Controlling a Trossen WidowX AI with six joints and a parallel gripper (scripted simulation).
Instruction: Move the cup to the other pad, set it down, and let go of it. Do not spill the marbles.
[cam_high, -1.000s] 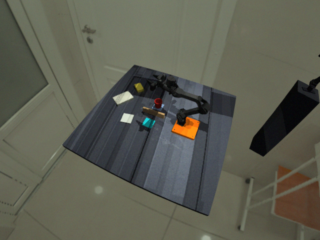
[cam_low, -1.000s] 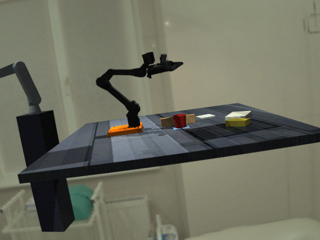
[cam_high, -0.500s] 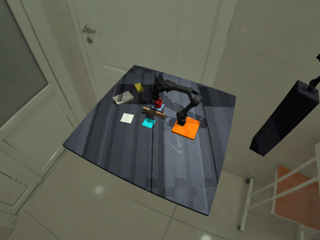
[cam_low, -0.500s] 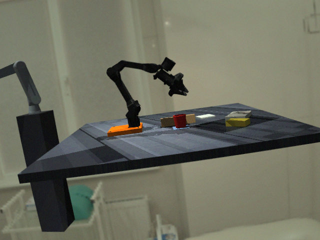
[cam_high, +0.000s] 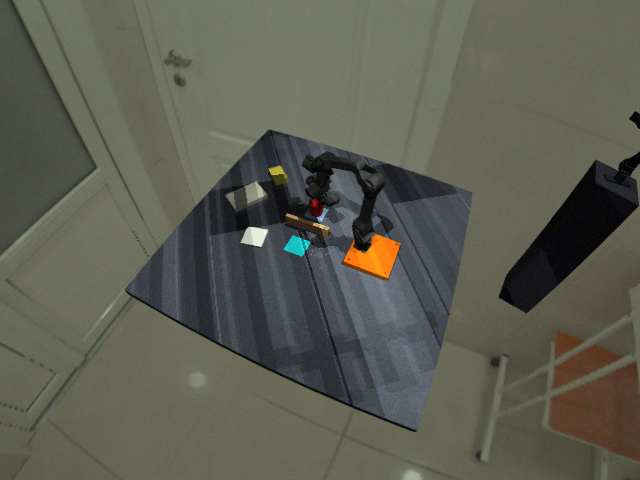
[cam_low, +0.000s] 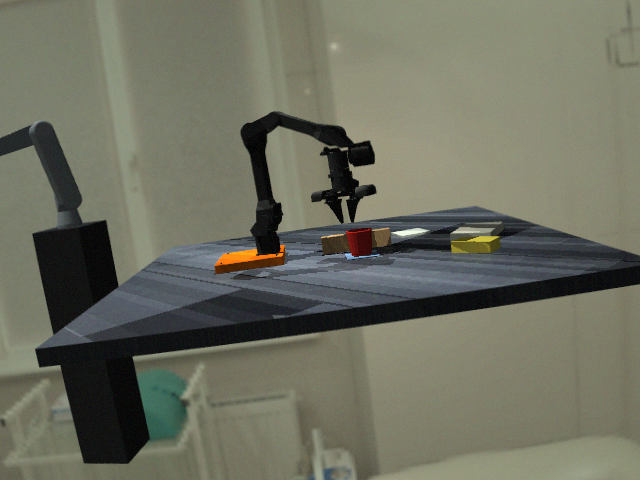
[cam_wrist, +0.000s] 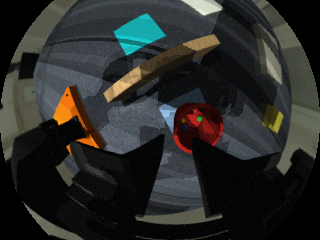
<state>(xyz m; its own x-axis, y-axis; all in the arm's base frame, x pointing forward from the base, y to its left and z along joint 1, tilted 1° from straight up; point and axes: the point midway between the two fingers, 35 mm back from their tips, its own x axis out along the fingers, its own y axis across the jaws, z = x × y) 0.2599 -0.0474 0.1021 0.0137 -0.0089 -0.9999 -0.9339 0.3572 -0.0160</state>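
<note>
Now: the cup 60 mm below my gripper tip, 30 mm ahead of it and 10 mm to the right of it. The rest, counted from my gripper tip: wooden block: 100 mm to the left, 80 mm below, 10 mm ahead; then teal pad: 210 mm to the left, 110 mm below, 20 mm behind; then light blue pad: 110 mm below, 30 mm ahead, 10 mm to the right.
</note>
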